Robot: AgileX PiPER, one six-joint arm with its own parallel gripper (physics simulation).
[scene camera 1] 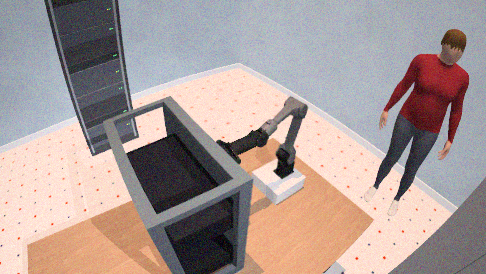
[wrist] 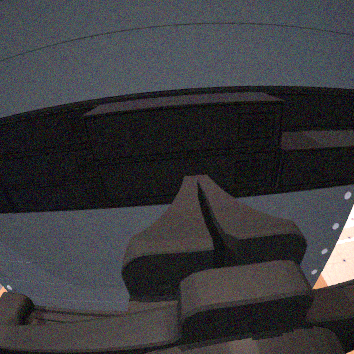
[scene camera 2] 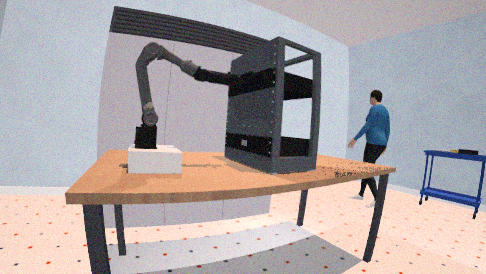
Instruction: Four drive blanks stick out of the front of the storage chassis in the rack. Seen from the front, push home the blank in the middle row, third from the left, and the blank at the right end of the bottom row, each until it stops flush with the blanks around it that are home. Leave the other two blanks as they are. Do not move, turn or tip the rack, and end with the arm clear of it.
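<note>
The storage chassis (scene camera 1: 165, 170) (scene camera 2: 260, 82) (wrist: 45, 165) is a dark unit high in the grey rack (scene camera 1: 242, 215) (scene camera 2: 279, 100). In the wrist view a wide dark blank (wrist: 185, 132) stands out at the upper middle, with its lighter top face showing. At the right, lower down, another blank (wrist: 320, 140) shows a lighter top strip. The other blanks are too dark to tell apart, and I cannot tell the exact rows. My gripper (scene camera 2: 239, 79) (wrist: 195, 189) is shut and empty. Its tips overlap the chassis's lower part, below the upper blank; contact is unclear. The rack hides them in scene camera 1.
The rack stands upright on the wooden table (scene camera 1: 320, 215) (scene camera 2: 200, 186). A second dark unit (scene camera 2: 260, 145) sits low in it. The arm's white base block (scene camera 1: 277, 182) (scene camera 2: 155, 161) stands before the rack. Grey panels lie above and below the chassis. Two people stand away from the table.
</note>
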